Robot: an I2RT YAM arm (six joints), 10 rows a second.
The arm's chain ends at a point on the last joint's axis. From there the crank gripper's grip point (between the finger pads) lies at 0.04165 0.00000 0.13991 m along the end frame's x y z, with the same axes.
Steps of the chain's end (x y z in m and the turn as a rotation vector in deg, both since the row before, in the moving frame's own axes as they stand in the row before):
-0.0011, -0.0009, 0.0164, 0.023, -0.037, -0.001
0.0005, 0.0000, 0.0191, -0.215, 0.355, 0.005
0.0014, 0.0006, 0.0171, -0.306, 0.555, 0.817
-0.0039, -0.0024, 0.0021, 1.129, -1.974, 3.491
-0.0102, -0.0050, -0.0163, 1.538, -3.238, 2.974
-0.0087, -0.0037, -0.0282, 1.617, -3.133, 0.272
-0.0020, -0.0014, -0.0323, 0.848, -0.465, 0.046
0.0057, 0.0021, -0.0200, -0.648, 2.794, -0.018
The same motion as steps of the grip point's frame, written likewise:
-0.0012, -0.0010, 0.0164, 0.023, -0.037, -0.001
0.0014, 0.0005, 0.0188, -0.215, 0.355, 0.005
0.0027, 0.0019, 0.0167, -0.306, 0.555, 0.817
-0.0087, -0.0028, 0.0034, 1.129, -1.974, 3.491
-0.0181, -0.0068, -0.0142, 1.538, -3.238, 2.974
-0.0164, -0.0075, -0.0262, 1.617, -3.133, 0.272
-0.0031, -0.0034, -0.0320, 0.848, -0.465, 0.046
0.0125, 0.0037, -0.0222, -0.648, 2.794, -0.018

